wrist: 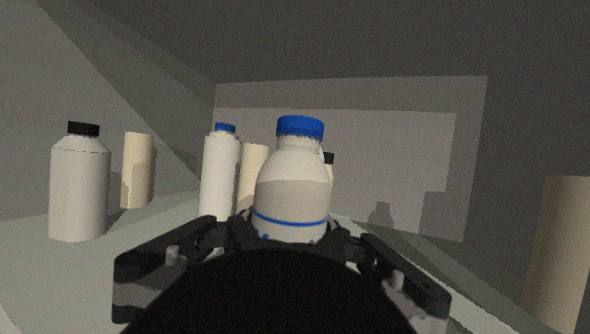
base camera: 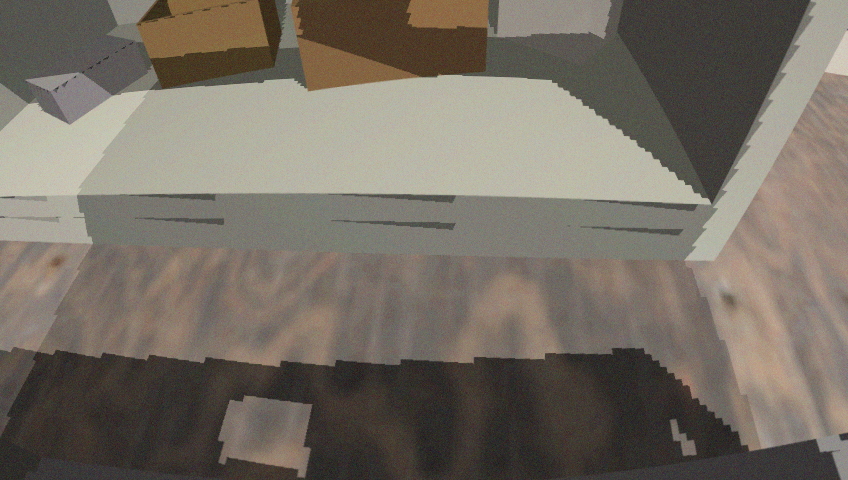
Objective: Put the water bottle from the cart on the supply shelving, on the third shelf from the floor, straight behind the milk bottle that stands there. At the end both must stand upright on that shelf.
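Places are measured from the arm's base along level axes (x ahead, y left, z up), in millimetres.
Where they show: gripper, between the fingertips: (wrist: 289,218).
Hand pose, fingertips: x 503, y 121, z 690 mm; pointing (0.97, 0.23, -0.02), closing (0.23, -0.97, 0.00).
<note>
Things, the pixels of their top centre, and the offset from my fingertips. "pt": a spot on its surface instead. Level surfaces: height alone.
- milk bottle, centre of its top: (wrist: 301,121) 5 mm right, 20 mm back, 96 mm up
- shelf board, height of its surface: 96 mm down
- small pale blue sliver, a spot on its surface: (wrist: 321,153) pt 19 mm right, 84 mm ahead, 76 mm up
- black-capped white bottle, centre of its top: (wrist: 84,123) 339 mm left, 4 mm back, 80 mm up
- blue-capped white bottle, centre of its top: (wrist: 225,125) 213 mm left, 161 mm ahead, 124 mm up
- black-capped bottle, a spot on its surface: (wrist: 328,159) pt 30 mm right, 145 mm ahead, 71 mm up
My gripper (wrist: 289,218) is shut on a white bottle with a blue cap and a blue stripe, which looks like the milk bottle (wrist: 292,195). It is upright between the fingers; its base is hidden, so I cannot tell whether it touches the shelf board (wrist: 45,280). A small pale blue sliver (wrist: 321,153) shows behind its right shoulder; it may be part of the water bottle, but the rest is hidden. In the base camera view a low board of the supply shelving (base camera: 368,142) shows; the gripper and bottles do not show there.
In the wrist view a black-capped white bottle (wrist: 78,192) and a cream cylinder (wrist: 137,170) stand left. A blue-capped white bottle (wrist: 218,175), another cream cylinder (wrist: 253,172) and a black-capped bottle (wrist: 328,159) stand farther back. A cream cylinder (wrist: 560,250) is at right. Brown boxes (base camera: 208,41) (base camera: 380,47) sit low.
</note>
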